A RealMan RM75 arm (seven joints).
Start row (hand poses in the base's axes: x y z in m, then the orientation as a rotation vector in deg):
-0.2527, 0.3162, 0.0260, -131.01, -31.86, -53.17
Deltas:
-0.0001, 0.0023, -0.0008, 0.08, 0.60, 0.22
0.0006, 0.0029, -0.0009, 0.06, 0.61, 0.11
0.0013, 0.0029, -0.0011, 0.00, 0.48, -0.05
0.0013, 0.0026, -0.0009, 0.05, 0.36, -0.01
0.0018, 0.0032, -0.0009, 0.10, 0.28, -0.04
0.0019, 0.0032, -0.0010, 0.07, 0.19, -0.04
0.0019, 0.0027, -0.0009, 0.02, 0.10, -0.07
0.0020, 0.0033, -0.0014, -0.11, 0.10, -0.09
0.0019, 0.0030, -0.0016, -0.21, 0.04, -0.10
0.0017, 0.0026, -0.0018, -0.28, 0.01, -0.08
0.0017, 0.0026, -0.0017, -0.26, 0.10, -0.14
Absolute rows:
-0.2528, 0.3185, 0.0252, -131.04, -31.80, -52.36
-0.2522, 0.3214, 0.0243, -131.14, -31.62, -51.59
-0.2509, 0.3243, 0.0232, -131.32, -31.36, -51.04
-0.2496, 0.3269, 0.0223, -131.40, -31.16, -50.62
-0.2478, 0.3301, 0.0214, -131.42, -30.94, -50.31
-0.2459, 0.3333, 0.0204, -131.44, -30.77, -50.11
-0.2440, 0.3360, 0.0195, -131.49, -30.64, -50.03
-0.2420, 0.3393, 0.0181, -131.66, -30.56, -49.95
-0.2401, 0.3423, 0.0165, -131.91, -30.55, -49.93
-0.2384, 0.3449, 0.0147, -132.20, -30.61, -49.93
-0.2367, 0.3475, 0.0130, -132.53, -30.55, -49.86

